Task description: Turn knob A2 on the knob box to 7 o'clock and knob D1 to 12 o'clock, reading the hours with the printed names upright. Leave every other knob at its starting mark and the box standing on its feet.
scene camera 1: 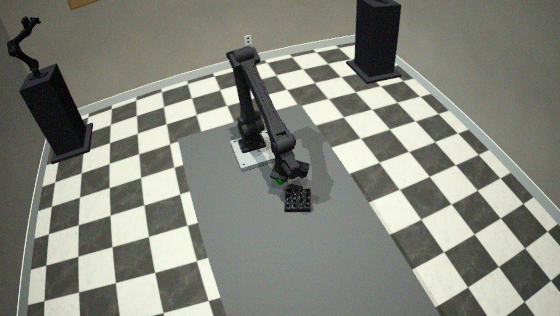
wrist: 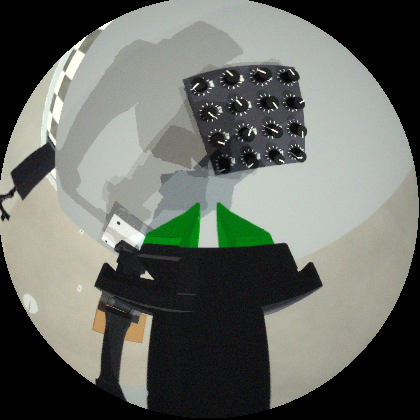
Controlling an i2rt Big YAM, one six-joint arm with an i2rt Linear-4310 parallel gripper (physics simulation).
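Frame: origin at the arm's base, x ahead, y right, z down, level; metres.
Where they show: gripper, fingertip midpoint: (scene camera 1: pixel 280 182) (wrist: pixel 207 207); arm's base at its link origin: (scene camera 1: pixel 252 144) (wrist: pixel 134 253).
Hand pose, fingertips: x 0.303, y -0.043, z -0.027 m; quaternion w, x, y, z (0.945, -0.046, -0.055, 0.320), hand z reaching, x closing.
Note:
Things, the pixels of their top centre, and the offset from my fingertips.
- dark knob box at its top centre: (wrist: pixel 260 118) (scene camera 1: pixel 297 196) dy -0.043, dx +0.086, dz +0.014 m
- far-left knob at its top centre: (wrist: pixel 198 82) dy -0.095, dx +0.063, dz +0.014 m
- near-left knob at its top centre: (wrist: pixel 224 168) dy -0.020, dx +0.034, dz +0.014 m
The dark knob box (scene camera 1: pixel 298 210) (wrist: pixel 223 125) stands upright on the grey surface, with rows of black knobs facing up. White pointer lines and tick marks show in the wrist view. The printed names are too small to read, so I cannot tell which knobs are A2 and D1. The far-left knob (wrist: pixel 200 86) points to the lower left of the wrist view. The near-left knob (wrist: pixel 223 163) is dark in shadow. My gripper (scene camera 1: pixel 280 181) (wrist: pixel 207 207) is shut to a narrow gap with nothing between its green fingers. It hangs on the robot-base side of the box, apart from the knobs.
The white base plate (scene camera 1: pixel 243 166) (wrist: pixel 116 240) lies beneath the arm's base. Dark pedestals (scene camera 1: pixel 56 115) (scene camera 1: pixel 377 40) stand far off at the left and the back right; the left one bears a small arm (scene camera 1: pixel 17 45). The arm's shadow falls around the box.

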